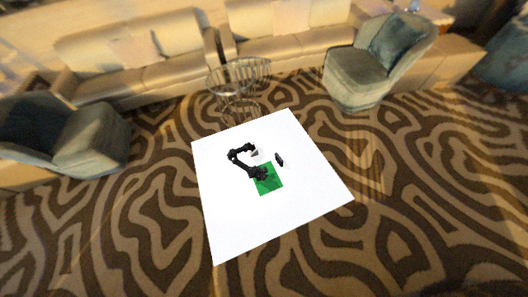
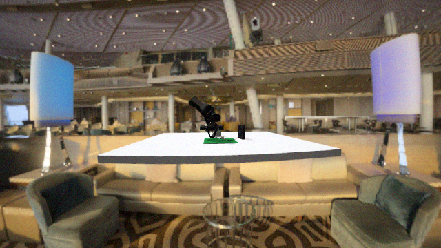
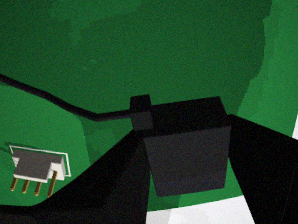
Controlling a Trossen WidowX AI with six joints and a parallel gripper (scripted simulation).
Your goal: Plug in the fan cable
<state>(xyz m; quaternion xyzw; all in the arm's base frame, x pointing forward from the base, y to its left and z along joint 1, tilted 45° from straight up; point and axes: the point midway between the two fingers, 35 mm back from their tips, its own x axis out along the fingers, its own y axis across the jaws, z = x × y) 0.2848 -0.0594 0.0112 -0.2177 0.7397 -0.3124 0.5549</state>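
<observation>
Now: gripper tip 2 cm past the four-pin fan header, 9 cm to the right of it and 2 cm above it. Round my gripper tip: green board: 6 cm ahead, 6 cm to the left, 3 cm below; black fan plug: 1 cm behind; fan: 4 cm behind, 24 cm to the left, 4 cm above.
</observation>
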